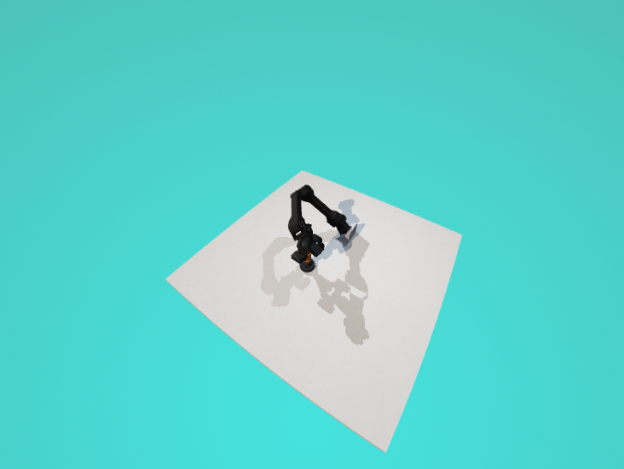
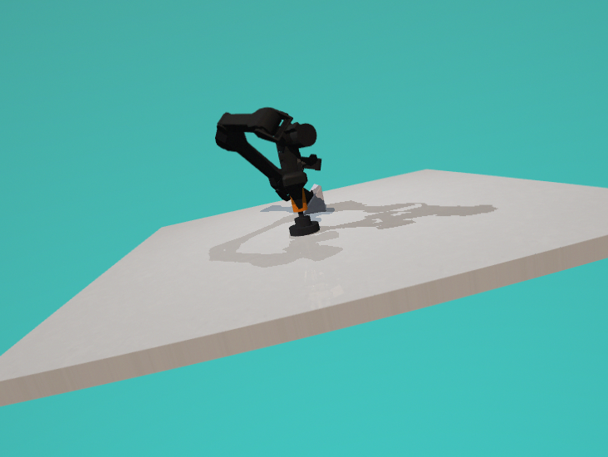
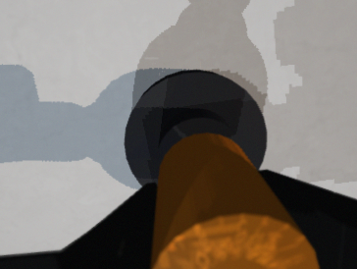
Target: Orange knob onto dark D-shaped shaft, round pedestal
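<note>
My gripper tip is now 20 mm below the orange knob. From my gripper tip the other things lie so: pedestal (40 mm below).
</note>
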